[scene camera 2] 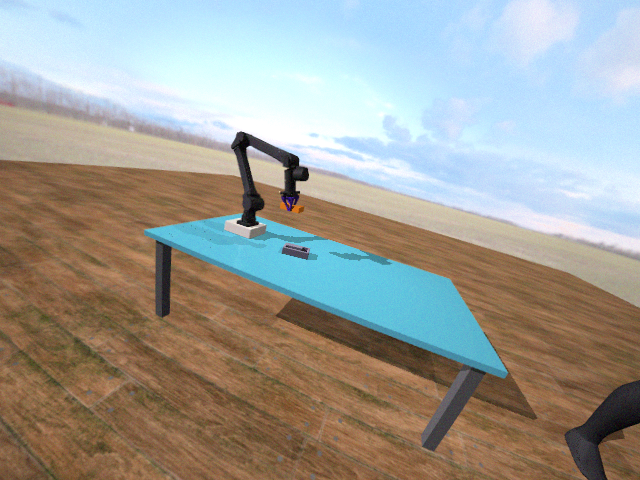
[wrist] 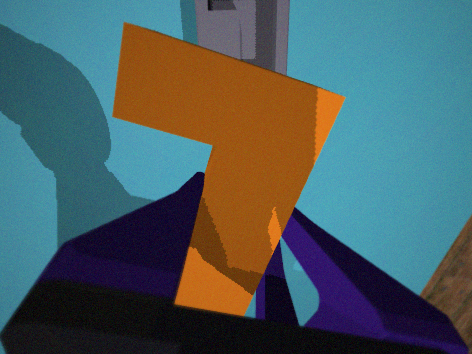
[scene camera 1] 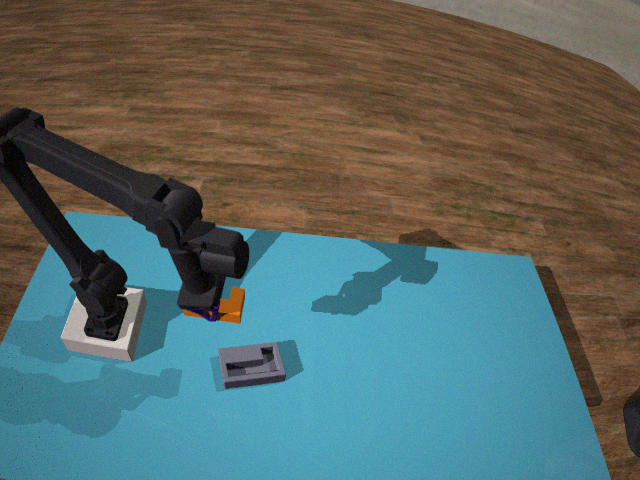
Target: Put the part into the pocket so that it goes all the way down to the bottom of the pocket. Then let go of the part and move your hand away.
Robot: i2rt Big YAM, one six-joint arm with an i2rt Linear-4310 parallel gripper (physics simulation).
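Pixels of known places: gripper, fingertip midpoint: [scene camera 2: 290, 210] [wrist: 233, 192] [scene camera 1: 214, 313]; arm's base, origin of the base link: [scene camera 2: 247, 223] [scene camera 1: 107, 318].
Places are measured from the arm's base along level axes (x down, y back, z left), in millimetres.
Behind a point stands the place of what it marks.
Observation:
The orange L-shaped part [scene camera 1: 237, 299] {x -201, y -327, z -40 mm} [scene camera 2: 298, 209] {x -188, y -333, z -71 mm} [wrist: 260, 115] {x -200, y -324, z -53 mm} is held in the air, well above the table, behind the block in scene camera 1's view. My gripper [scene camera 1: 212, 313] {x -167, y -284, z -55 mm} [scene camera 2: 290, 205] {x -167, y -284, z -55 mm} [wrist: 233, 192] {x -167, y -284, z -55 mm} is shut on one leg of it; the other leg sticks out to the left in the wrist view. The grey block [scene camera 1: 240, 355] {x 21, y -333, z -30 mm} [scene camera 2: 295, 252] {x 33, y -373, z -85 mm} [wrist: 217, 32] {x 21, y -361, z -16 mm} lies on the table, apart from the part. Its L-shaped pocket shows empty in scene camera 1's view, with a long channel at the front and a short arm at the right. The part hides the block's near end in the wrist view.
The blue table [scene camera 1: 413, 351] {x 56, y -758, z 44 mm} [scene camera 2: 361, 294] {x 57, y -763, z -219 mm} carries the arm's white base block [scene camera 1: 98, 351] {x 33, y 9, z -77 mm} [scene camera 2: 242, 228] {x 10, y -21, z -76 mm}, left of the grey block. Shadows of the arm fall on the table. A person's dark leg [scene camera 2: 610, 413] shows at the right, beyond the table.

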